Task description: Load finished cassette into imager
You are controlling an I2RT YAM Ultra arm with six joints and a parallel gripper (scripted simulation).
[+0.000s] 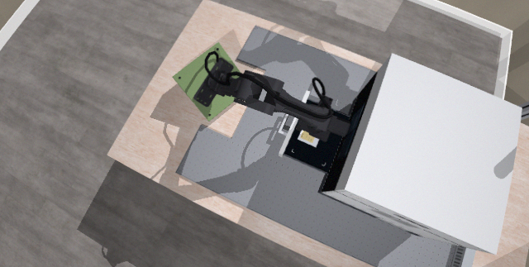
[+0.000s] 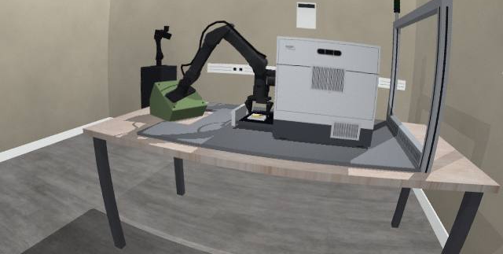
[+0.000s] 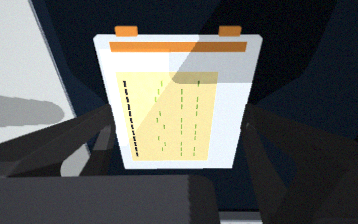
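The cassette FINISHED lies right at my hand. The rest, counted from my hand: drawer: 4 cm ahead.
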